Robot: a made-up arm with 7 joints. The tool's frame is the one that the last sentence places.
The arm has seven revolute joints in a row. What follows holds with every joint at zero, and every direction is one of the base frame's.
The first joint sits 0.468 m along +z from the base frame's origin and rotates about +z.
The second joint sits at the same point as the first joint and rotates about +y.
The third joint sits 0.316 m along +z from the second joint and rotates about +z.
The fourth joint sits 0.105 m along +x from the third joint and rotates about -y.
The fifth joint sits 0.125 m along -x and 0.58 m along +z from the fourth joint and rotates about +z.
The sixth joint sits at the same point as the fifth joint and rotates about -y.
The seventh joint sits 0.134 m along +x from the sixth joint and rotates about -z.
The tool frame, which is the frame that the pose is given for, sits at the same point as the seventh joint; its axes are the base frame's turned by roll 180, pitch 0 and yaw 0 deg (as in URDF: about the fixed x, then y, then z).
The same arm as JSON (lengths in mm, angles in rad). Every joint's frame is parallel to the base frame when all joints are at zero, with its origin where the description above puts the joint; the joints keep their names.
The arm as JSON. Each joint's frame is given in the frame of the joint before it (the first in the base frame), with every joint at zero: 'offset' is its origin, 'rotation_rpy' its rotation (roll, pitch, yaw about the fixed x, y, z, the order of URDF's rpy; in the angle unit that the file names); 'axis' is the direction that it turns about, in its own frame. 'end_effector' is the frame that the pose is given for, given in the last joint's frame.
{"length_unit": "mm", "angle_unit": "rad", "chain": [
  {"id": "joint 1", "offset": [0.0, 0.0, 468.0], "rotation_rpy": [0.0, 0.0, 0.0], "axis": [0.0, 0.0, 1.0]},
  {"id": "joint 2", "offset": [0.0, 0.0, 0.0], "rotation_rpy": [0.0, 0.0, 0.0], "axis": [0.0, 1.0, 0.0]},
  {"id": "joint 3", "offset": [0.0, 0.0, 316.0], "rotation_rpy": [0.0, 0.0, 0.0], "axis": [0.0, 0.0, 1.0]},
  {"id": "joint 4", "offset": [105.0, 0.0, 0.0], "rotation_rpy": [0.0, 0.0, 0.0], "axis": [0.0, -1.0, 0.0]},
  {"id": "joint 5", "offset": [-125.0, 0.0, 580.0], "rotation_rpy": [0.0, 0.0, 0.0], "axis": [0.0, 0.0, 1.0]},
  {"id": "joint 6", "offset": [0.0, 0.0, 0.0], "rotation_rpy": [0.0, 0.0, 0.0], "axis": [0.0, -1.0, 0.0]},
  {"id": "joint 7", "offset": [134.0, 0.0, 0.0], "rotation_rpy": [0.0, 0.0, 0.0], "axis": [0.0, 0.0, -1.0]}
], "end_effector": {"offset": [0.0, 0.0, 0.0], "rotation_rpy": [3.1416, 0.0, 0.0]}}

